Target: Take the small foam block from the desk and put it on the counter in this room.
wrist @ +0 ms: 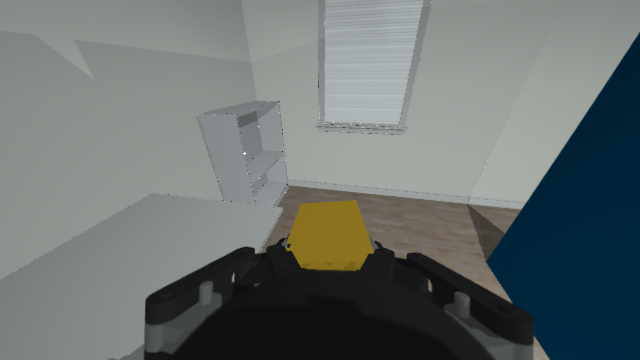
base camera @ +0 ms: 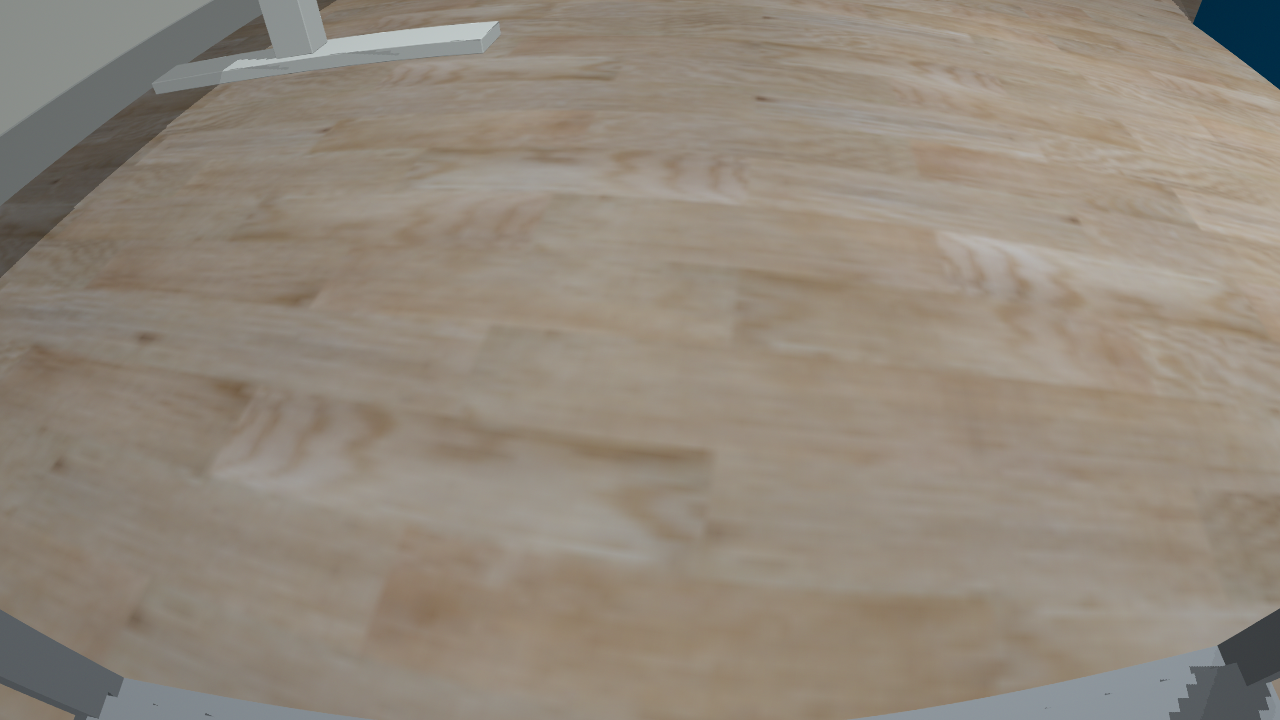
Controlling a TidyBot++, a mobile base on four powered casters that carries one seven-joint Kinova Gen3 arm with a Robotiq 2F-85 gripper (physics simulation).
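Frame: origin at the arm's base, x ahead, y left, z up, level; millimetres.
Where they show: gripper, between the fingertips: (wrist: 329, 244).
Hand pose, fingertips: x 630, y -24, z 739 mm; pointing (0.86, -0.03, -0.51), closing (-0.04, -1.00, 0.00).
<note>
Each offset is from my fingertips to the top centre of the thing. "spot": to the spot under its first point. Level surfaces: height alone.
A yellow foam block {dx -2, dy +0, dz +36 mm} (wrist: 330, 232) is held between the fingers of my gripper (wrist: 329, 245), at the lower middle of the wrist view. The gripper is shut on it, and the block is up in the air, with the floor and far wall beyond it. A pale flat top {dz -416 mm} (wrist: 210, 230) lies to the left in the wrist view; I cannot tell whether it is the desk or the counter. In the base camera view the gripper and the block do not show.
A white shelf unit (wrist: 218, 155) stands in the far left corner, left of a window with blinds {spot: dx +1817, dy -443, dz +227 mm} (wrist: 372, 65). A large dark blue panel (wrist: 590, 200) (base camera: 1248, 35) stands on the right. A white leg with a long foot {spot: dx +435, dy +389, dz -1117 mm} (base camera: 402, 49) stands on the wooden floor {dz -1136 mm} (base camera: 626, 358) at the upper left.
</note>
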